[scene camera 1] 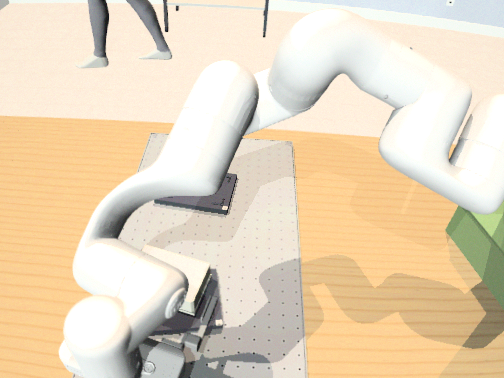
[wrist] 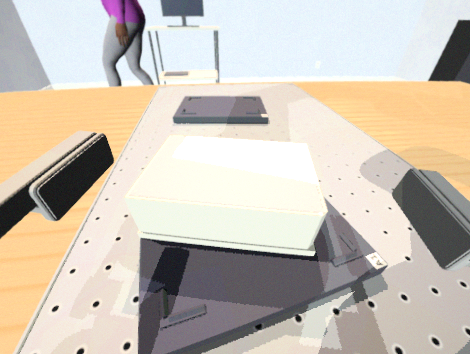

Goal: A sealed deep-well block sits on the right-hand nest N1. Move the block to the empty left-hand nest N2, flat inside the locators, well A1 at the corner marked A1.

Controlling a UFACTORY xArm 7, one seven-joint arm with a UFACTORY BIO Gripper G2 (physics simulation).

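Places are measured from the arm's base along level axes (x right, y ahead, z up), in metres.
Where they show: hand, its tool point: (wrist: 252, 192).
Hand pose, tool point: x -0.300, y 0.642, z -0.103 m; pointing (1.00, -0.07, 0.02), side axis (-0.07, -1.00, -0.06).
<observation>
Things, the pixels of their top centre, and the offset from my tool point. "spot": a spot on its surface instead. Level surfaces: height alone.
- cream sealed block, centre of its top: (wrist: 230, 163) (scene camera 1: 167, 271) dx +0.062, dy +0.012, dz -0.027 m
- dark nest N1, centre of its top: (wrist: 248, 226) (scene camera 1: 173, 297) dx +0.038, dy -0.003, dz -0.069 m
- N1's A1 label, a spot on its surface: (wrist: 376, 260) (scene camera 1: 219, 322) spot: dx +0.012, dy -0.092, dz -0.072 m
- dark nest N2, centre of its top: (wrist: 221, 103) (scene camera 1: 196, 184) dx +0.328, dy +0.040, dz -0.069 m
- pale label, a spot on its surface: (wrist: 264, 116) spot: dx +0.275, dy -0.037, dz -0.073 m
- grey perforated board, height of its surface: dz -0.084 m
- wooden table, height of its surface: dz -0.097 m
The cream sealed block (scene camera 1: 192, 267) (wrist: 225, 185) rests on the dark nest N1 (scene camera 1: 175, 324) (wrist: 240, 277), set toward its far side. Its sides look turned relative to the nest, and a dark gap shows under its near edge. N1's A1 label (scene camera 1: 218, 323) (wrist: 376, 260) is at the near right corner. The dark nest N2 (scene camera 1: 195, 201) (wrist: 220, 107) lies empty farther back, with a pale label (wrist: 264, 116) at its near right corner; the arm partly covers it in the scene view. My gripper (wrist: 255, 197) is open, its fingers apart on either side of the block. One finger is hidden in the scene view.
Both nests lie on a grey perforated board (scene camera 1: 270, 210) (wrist: 340, 150) on the wooden table (scene camera 1: 350, 210). A green object (scene camera 1: 475, 250) stands at the right edge of the scene view. A person (scene camera 1: 100, 25) (wrist: 122, 30) and a cart (wrist: 210, 28) with a monitor are beyond the table.
</observation>
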